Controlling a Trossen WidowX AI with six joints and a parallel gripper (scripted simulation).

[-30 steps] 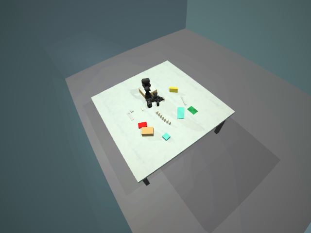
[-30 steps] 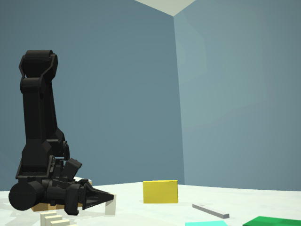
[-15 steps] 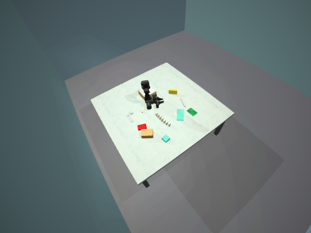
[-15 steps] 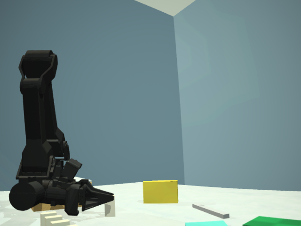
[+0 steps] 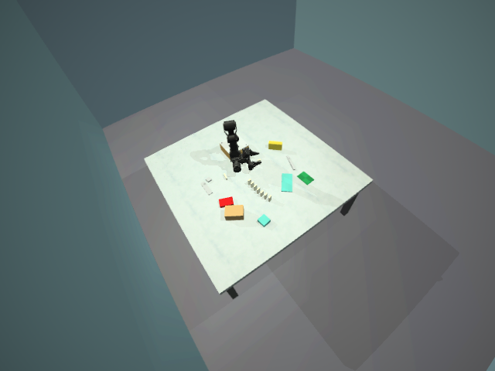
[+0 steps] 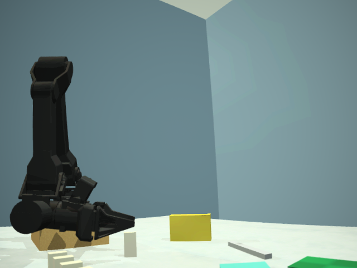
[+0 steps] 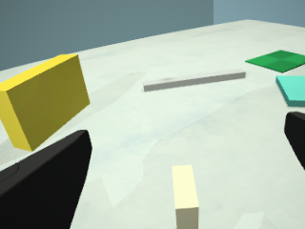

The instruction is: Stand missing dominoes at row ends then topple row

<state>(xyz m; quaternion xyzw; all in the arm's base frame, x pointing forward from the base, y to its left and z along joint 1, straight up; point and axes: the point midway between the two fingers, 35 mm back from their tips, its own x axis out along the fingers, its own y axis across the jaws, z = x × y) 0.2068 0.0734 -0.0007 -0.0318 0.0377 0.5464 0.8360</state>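
Now: the grey piece 41 cm to the right of my gripper tip, 9 cm behind it and 7 cm below it. From my gripper tip the other things lie so: yellow block: 19 cm to the left, 7 cm behind, 4 cm below; then grey bar: 19 cm to the left, 12 cm ahead, 7 cm below; then cyan sheet: 26 cm ahead, 7 cm below, 6 cm to the left.
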